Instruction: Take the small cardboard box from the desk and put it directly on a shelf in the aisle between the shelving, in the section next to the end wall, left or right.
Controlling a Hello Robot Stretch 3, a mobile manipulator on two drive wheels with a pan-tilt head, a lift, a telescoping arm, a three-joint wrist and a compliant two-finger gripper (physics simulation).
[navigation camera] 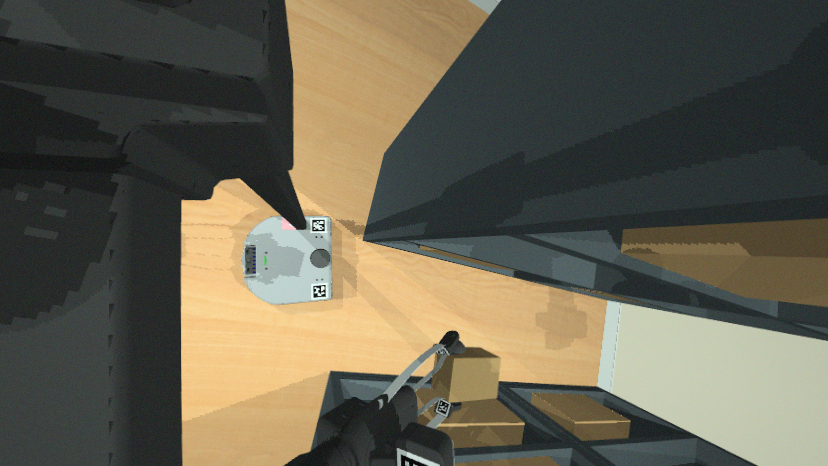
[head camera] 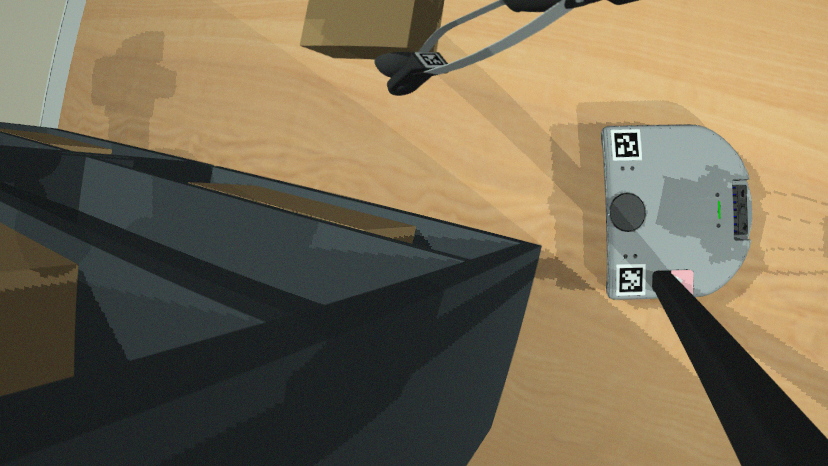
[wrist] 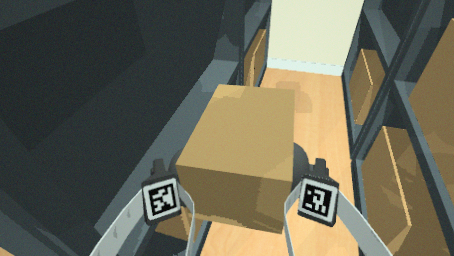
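Pixels of known places: gripper, fingertip midpoint: (navigation camera: 459, 365) (head camera: 383, 26) (wrist: 240, 164); robot's base at its link origin: (navigation camera: 318, 256) (head camera: 627, 212).
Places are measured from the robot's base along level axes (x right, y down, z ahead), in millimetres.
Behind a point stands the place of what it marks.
Observation:
The small cardboard box (head camera: 356, 26) {x 138, y -919, z 203 mm} (navigation camera: 475, 376) {x 149, y -920, z 202 mm} (wrist: 245, 125) {x 153, y -920, z 197 mm} is between the fingers of my gripper (navigation camera: 453, 375) {x 150, y -880, z 199 mm} (wrist: 240, 164) {x 150, y -880, z 199 mm}, which is shut on it. In the head camera view one finger shows beside the box, and the other is out of frame. The box is held up in the aisle, above the floor. Dark shelving stands on both sides in the wrist view: a left unit (wrist: 90, 65) {x -365, y -638, z 842 mm} and a right unit (wrist: 398, 60) {x 774, y -586, z 943 mm}. The end wall (head camera: 28, 52) {x 680, y -201, z 1930 mm} (navigation camera: 718, 382) {x 721, y -577, z 1919 mm} (wrist: 315, 30) {x 748, y -344, z 1912 mm} closes the aisle ahead. The desk does not show.
My base (head camera: 677, 214) {x -6, y -159, z -100 mm} (navigation camera: 289, 260) {x 3, y -159, z -109 mm} is on the wooden floor near the end corner of a shelving unit (head camera: 492, 347) {x -218, y -351, z 239 mm} (navigation camera: 492, 104) {x -273, y -918, z 254 mm}. Larger cardboard boxes (navigation camera: 579, 416) (wrist: 390, 190) stand in the shelving, some on each side of the aisle. The dark mast (head camera: 724, 358) {x -116, y -832, z -59 mm} rises beside the base.

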